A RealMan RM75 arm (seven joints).
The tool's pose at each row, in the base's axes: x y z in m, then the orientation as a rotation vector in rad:
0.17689 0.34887 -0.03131 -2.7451 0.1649 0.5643
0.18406 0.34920 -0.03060 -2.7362 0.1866 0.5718
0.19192 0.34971 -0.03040 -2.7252 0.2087 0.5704
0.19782 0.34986 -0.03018 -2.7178 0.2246 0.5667
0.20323 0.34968 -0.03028 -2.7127 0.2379 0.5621
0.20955 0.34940 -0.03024 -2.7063 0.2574 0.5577
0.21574 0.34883 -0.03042 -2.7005 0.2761 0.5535
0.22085 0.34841 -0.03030 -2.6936 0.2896 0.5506
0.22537 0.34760 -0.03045 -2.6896 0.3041 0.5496
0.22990 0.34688 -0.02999 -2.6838 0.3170 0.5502
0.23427 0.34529 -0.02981 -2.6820 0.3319 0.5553
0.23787 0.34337 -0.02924 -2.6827 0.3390 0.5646
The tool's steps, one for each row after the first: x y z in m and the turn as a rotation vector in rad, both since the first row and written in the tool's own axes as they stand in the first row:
0.00626 -0.00179 -0.00310 0.0088 -0.0041 0.0149
0.01334 -0.00373 -0.00595 0.0214 -0.0026 0.0286
0.01865 -0.00498 -0.00824 0.0305 0.0004 0.0382
0.02364 -0.00575 -0.01017 0.0373 0.0042 0.0461
0.02942 -0.00662 -0.01260 0.0456 0.0083 0.0583
0.03518 -0.00713 -0.01489 0.0532 0.0123 0.0701
0.03983 -0.00768 -0.01699 0.0612 0.0147 0.0784
0.04406 -0.00768 -0.01878 0.0659 0.0164 0.0880
0.04805 -0.00794 -0.02107 0.0720 0.0165 0.0966
0.05205 -0.00728 -0.02336 0.0732 0.0145 0.1076
0.05520 -0.00629 -0.02582 0.0708 0.0093 0.1141

